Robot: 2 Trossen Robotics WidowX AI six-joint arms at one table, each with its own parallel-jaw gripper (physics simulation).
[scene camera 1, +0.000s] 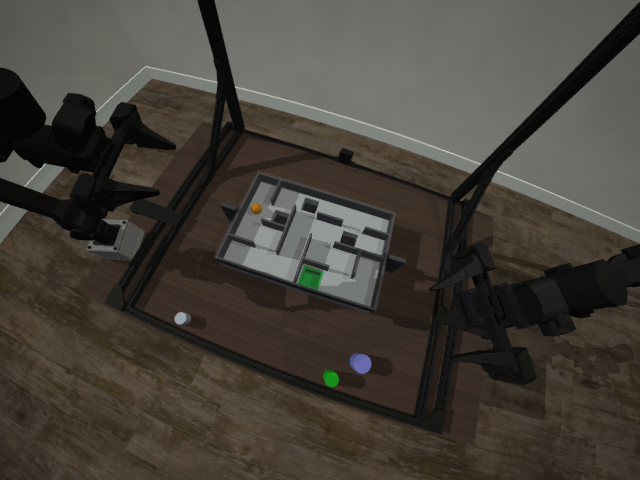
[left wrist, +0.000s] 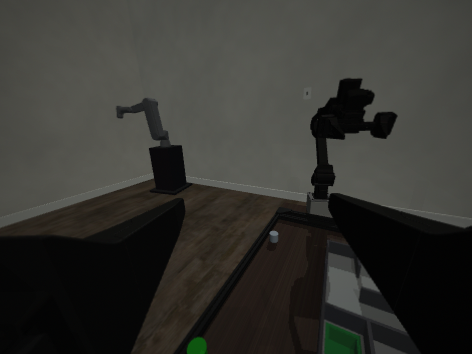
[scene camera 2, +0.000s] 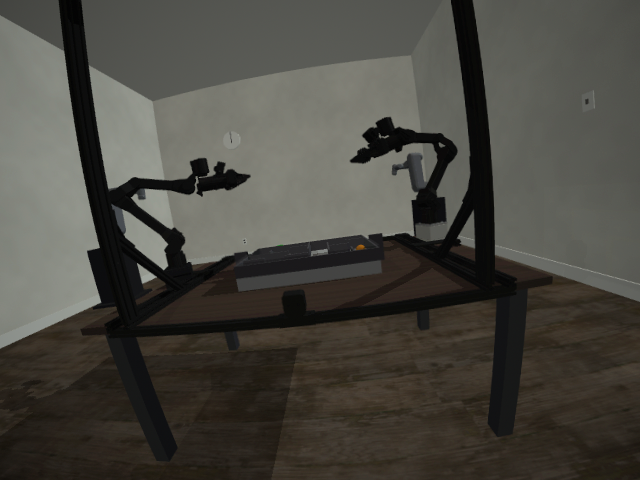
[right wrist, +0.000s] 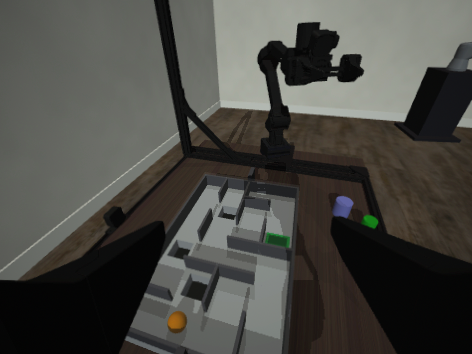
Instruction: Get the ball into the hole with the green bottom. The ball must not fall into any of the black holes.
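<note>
The orange ball (scene camera 1: 256,208) (scene camera 2: 360,248) (right wrist: 177,321) rests inside the maze box (scene camera 1: 336,298) (scene camera 2: 310,274) (right wrist: 295,220), near its left end in scene camera 1, beside a black hole (scene camera 1: 280,218) (right wrist: 197,289). Two more black holes (scene camera 1: 310,205) (scene camera 1: 348,238) lie farther right. The green-bottomed hole (scene camera 1: 310,277) (left wrist: 342,341) (right wrist: 277,240) is by the box's lower wall in scene camera 1. My left gripper (scene camera 1: 443,323) (scene camera 2: 249,176) (left wrist: 255,202) is open and empty, away from the box. My right gripper (scene camera 1: 166,169) (scene camera 2: 353,159) (right wrist: 247,226) is open and empty, raised on the ball's side.
Tab handles (scene camera 1: 227,210) (scene camera 1: 395,262) stick out from the box's two short ends. A white cylinder (scene camera 1: 181,318), a green cylinder (scene camera 1: 330,378) and a purple cylinder (scene camera 1: 360,363) stand near the lower table edge in scene camera 1. Black frame posts (scene camera 2: 94,170) (scene camera 2: 478,155) rise at the table's corners.
</note>
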